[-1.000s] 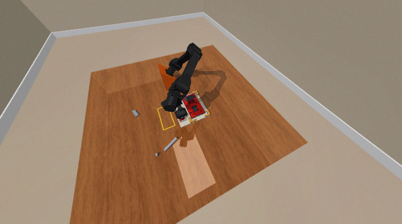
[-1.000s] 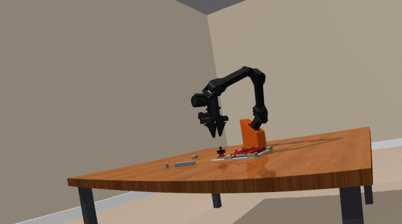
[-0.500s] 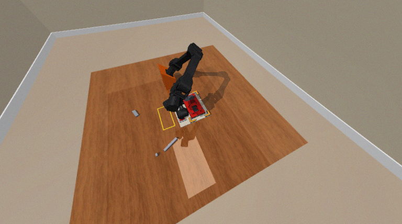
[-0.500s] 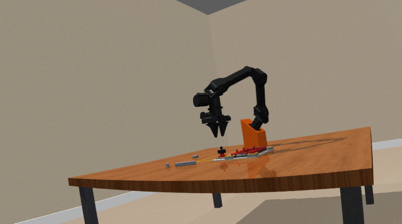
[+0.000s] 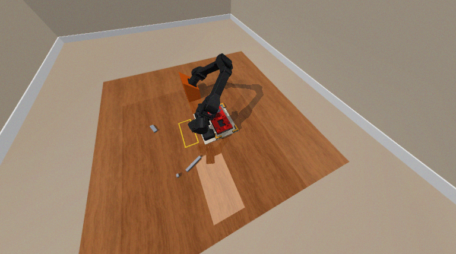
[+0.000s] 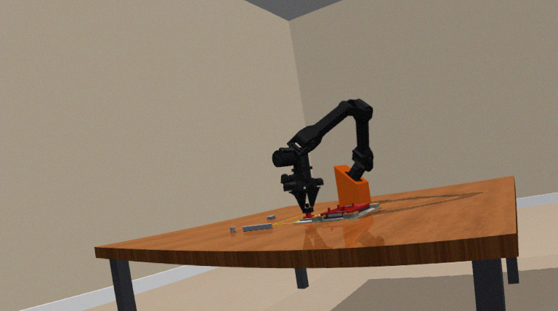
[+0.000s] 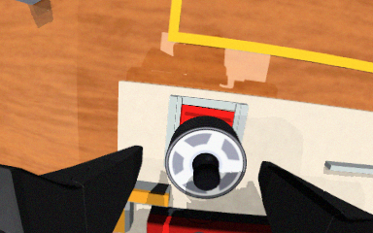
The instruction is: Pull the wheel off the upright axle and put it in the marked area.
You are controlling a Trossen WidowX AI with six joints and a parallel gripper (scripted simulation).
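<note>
My gripper tip is right at the wheel. The rest, counted from my gripper tip: small grey cube (20 cm to the right, 19 cm ahead, 3 cm below).
</note>
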